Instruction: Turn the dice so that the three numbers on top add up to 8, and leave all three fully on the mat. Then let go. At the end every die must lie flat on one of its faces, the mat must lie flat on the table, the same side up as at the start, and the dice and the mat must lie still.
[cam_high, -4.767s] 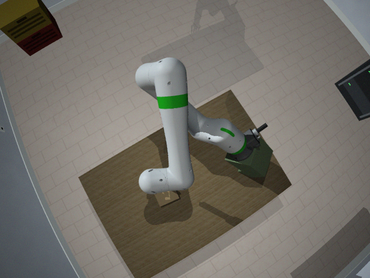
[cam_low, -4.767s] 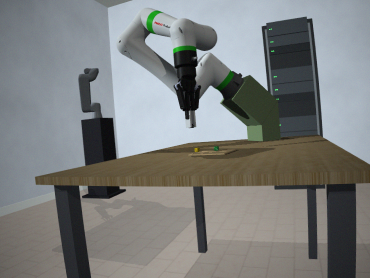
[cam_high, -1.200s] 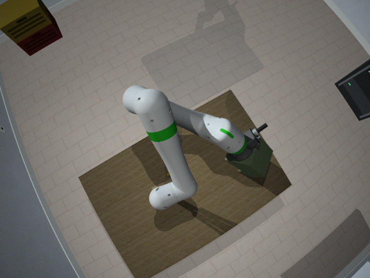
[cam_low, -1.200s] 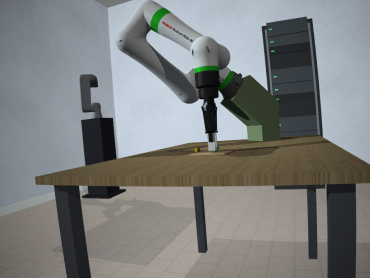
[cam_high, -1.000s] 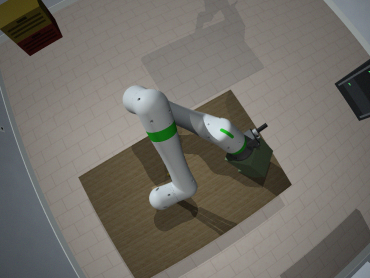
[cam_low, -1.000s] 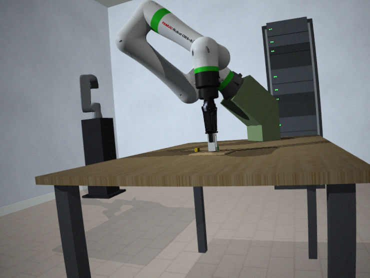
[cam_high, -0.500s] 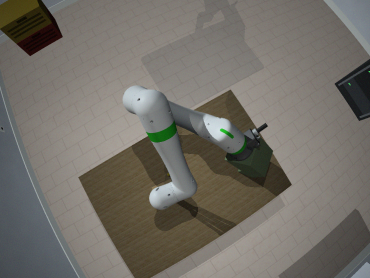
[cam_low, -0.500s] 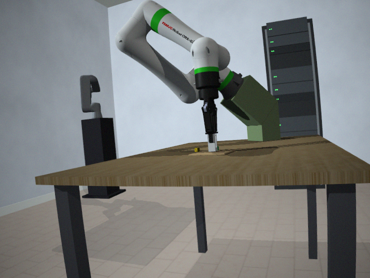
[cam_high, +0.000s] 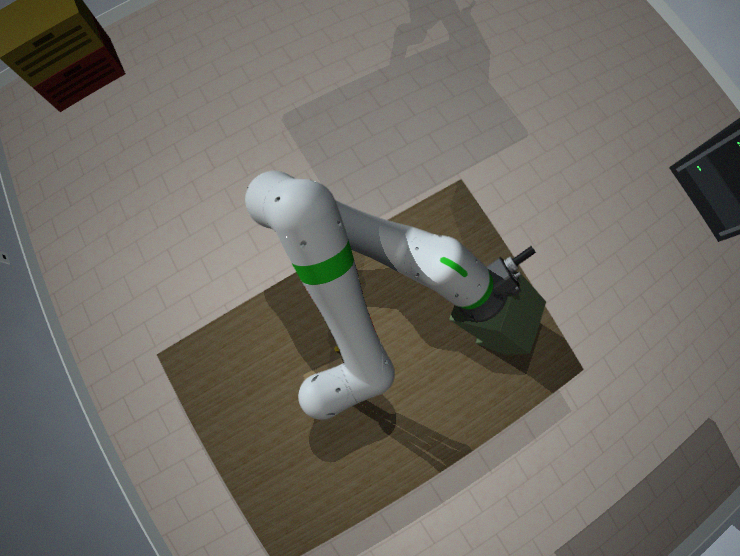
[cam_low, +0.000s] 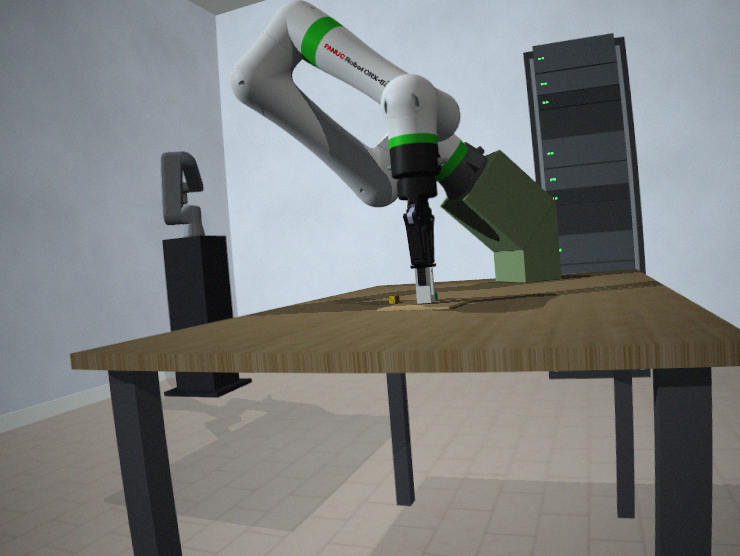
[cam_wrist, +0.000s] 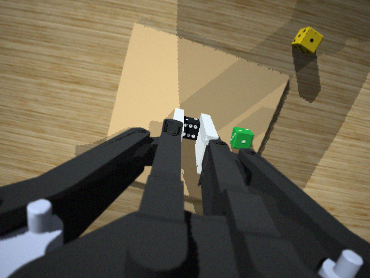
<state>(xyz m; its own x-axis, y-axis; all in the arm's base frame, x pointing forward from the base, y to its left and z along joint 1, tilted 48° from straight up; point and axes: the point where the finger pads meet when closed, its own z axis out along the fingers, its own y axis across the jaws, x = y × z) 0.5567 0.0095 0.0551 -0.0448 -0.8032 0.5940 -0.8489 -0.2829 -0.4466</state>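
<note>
Right now the black die is 30 mm below my hand. From my hand the other things lie so: tan mat 40 mm below; then yellow die 90 mm to the right, 90 mm behind, 30 mm below; then green die 50 mm behind, 30 mm below.
</note>
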